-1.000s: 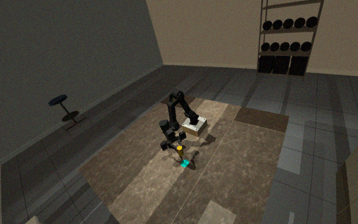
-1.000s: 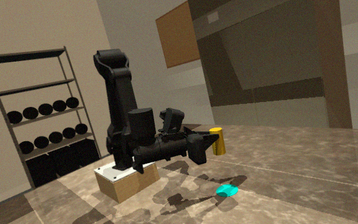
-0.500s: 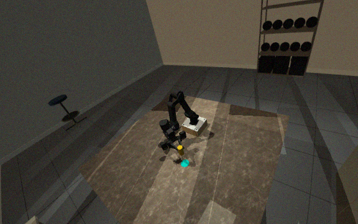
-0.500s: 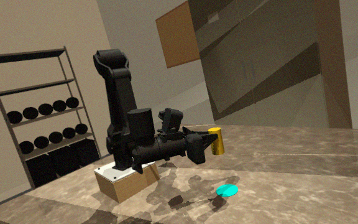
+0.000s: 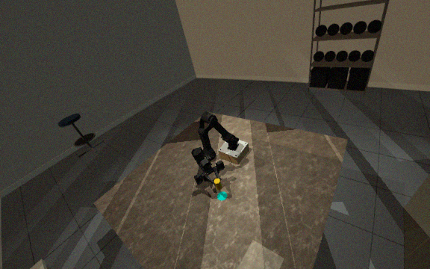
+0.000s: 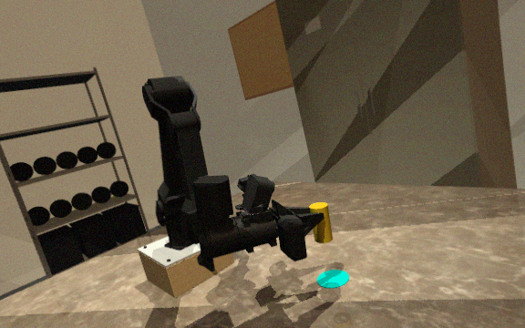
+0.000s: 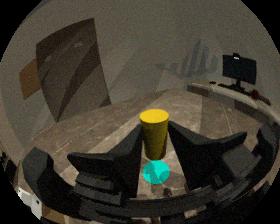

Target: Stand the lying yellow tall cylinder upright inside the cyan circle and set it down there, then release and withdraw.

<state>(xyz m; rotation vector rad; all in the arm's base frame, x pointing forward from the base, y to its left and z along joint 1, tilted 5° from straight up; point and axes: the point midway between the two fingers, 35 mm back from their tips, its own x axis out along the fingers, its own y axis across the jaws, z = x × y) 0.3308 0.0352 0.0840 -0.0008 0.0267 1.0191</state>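
My gripper tip is 13 cm above the cyan circle. The rest, counted from my gripper tip: yellow tall cylinder 2 cm below.
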